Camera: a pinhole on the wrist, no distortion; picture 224 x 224 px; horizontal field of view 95.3 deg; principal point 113.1 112.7 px. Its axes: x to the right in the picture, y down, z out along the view. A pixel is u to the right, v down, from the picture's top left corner.
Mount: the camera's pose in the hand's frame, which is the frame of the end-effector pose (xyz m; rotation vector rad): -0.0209 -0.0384 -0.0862 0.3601 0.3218 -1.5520
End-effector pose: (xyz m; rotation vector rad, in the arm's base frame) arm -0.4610 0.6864 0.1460 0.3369 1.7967 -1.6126
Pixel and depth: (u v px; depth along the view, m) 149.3 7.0 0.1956
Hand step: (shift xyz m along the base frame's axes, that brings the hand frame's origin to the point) 0.0748 -0.0331 0.2856
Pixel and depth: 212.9 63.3 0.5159
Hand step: -0.1717 -0.2232 0.7296
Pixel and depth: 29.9 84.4 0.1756
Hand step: 0.1065 -0.1036 0.0341
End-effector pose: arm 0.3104 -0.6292 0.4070 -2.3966 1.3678 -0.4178
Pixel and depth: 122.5 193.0 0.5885
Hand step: 0.6519 -0.1423 -0.2057
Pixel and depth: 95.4 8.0 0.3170
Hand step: 0.0070 0.3958 -0.1719
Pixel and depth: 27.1 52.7 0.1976
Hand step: -0.0262 0.1326 -0.1688
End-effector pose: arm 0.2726 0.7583 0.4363 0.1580 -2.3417 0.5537
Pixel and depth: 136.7 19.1 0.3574
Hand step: 0.2106 -0.3334 -0.2796
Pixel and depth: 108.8 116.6 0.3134
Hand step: -0.0724 -0.2316 -0.0898
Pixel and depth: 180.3 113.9 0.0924
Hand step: 0.0688 -0.1081 0.0490
